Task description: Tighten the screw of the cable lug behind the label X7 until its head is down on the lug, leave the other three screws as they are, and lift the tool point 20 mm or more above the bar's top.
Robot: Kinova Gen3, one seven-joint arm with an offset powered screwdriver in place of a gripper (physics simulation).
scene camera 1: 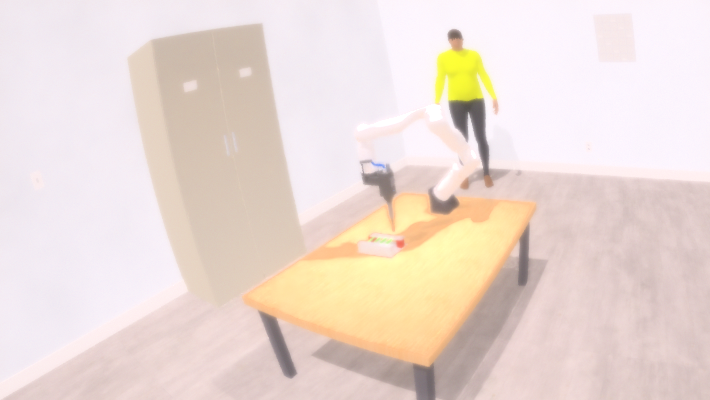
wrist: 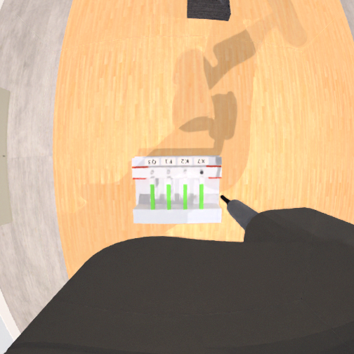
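Seen in the pictures: hand at its tool point: (scene camera 1: 393,231); arm's base at its link origin: (scene camera 1: 440,193).
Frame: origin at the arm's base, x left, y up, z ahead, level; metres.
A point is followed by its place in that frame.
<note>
A white terminal block (scene camera 1: 378,248) @[x -0.092, y -0.056, z 0.547 m] (wrist: 177,216) stands on the table. In the wrist view its labels appear upside down, with label X7 (wrist: 201,161) at the right end. The X7 screw (wrist: 201,172) shows as a dark dot on the white bar (wrist: 143,172); the other three screws look pale grey. Green cables (wrist: 185,196) run from the lugs. How high the X7 head stands is too small to tell. My screwdriver tip (scene camera 1: 393,230) @[x -0.036, y 0.009, z 0.491 m] (wrist: 222,197) is in the air above the table, apart from the block, and appears beyond its X7 end in the wrist view. It has no fingers.
The wooden table (scene camera 1: 370,310) @[x 0.095, y -0.092, z 0.948 m] (wrist: 100,100) carries the robot's black base (scene camera 1: 443,204) @[x 0.032, y -0.038, z 0.055 m] (wrist: 208,9) behind the block. A tall beige cabinet (scene camera 1: 220,165) stands beyond the table's left side. A person in a yellow shirt (scene camera 1: 461,75) stands behind the arm.
</note>
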